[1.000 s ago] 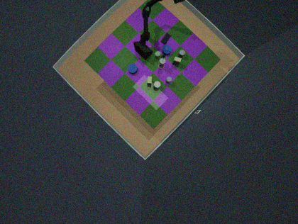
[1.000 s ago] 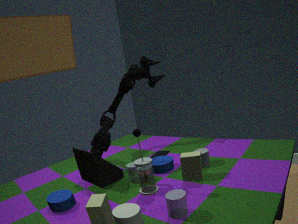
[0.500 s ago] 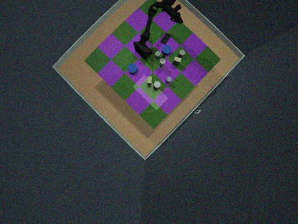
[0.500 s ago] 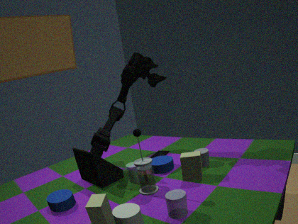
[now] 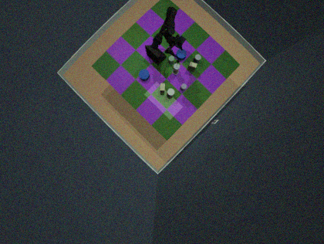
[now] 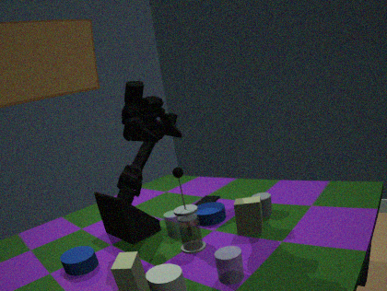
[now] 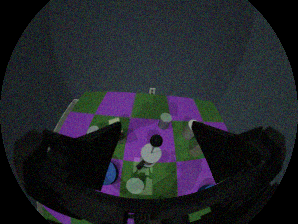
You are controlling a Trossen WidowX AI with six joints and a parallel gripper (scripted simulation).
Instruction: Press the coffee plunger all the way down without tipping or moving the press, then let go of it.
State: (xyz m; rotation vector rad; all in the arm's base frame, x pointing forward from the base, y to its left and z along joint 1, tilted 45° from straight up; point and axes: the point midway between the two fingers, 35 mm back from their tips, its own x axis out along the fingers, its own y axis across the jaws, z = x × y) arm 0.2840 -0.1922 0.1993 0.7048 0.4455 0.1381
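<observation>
Right now the coffee press is 220 mm below my gripper tip and 10 mm ahead of it. From my gripper tip the other things lie so: white cylinder 290 mm below, 260 mm to the right, 150 mm ahead.
</observation>
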